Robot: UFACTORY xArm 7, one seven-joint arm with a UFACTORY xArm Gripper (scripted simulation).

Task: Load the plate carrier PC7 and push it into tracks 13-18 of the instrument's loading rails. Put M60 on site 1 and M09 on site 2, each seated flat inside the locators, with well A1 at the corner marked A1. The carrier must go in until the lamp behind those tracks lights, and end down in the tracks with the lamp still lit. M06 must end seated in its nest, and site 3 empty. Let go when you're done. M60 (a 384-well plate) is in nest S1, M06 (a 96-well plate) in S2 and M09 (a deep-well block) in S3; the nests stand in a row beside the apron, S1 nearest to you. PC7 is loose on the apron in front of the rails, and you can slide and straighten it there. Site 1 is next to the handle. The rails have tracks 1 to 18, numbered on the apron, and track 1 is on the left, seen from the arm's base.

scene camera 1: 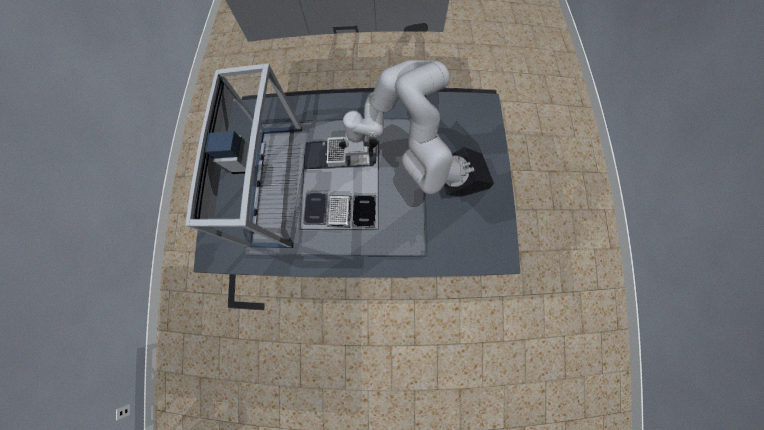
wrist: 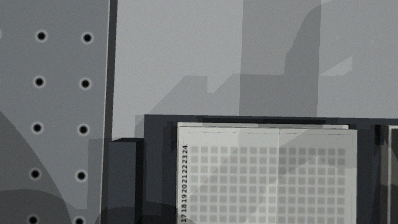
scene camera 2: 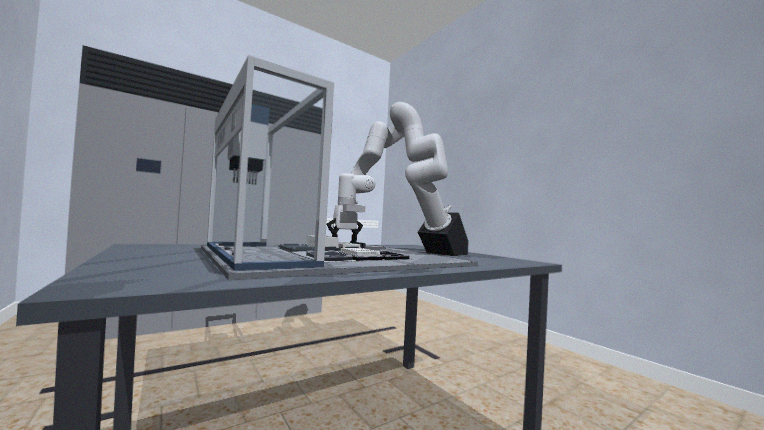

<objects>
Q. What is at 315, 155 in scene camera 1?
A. A dark plate carrier PC7.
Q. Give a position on a dark plate carrier PC7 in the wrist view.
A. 142, 172
</objects>
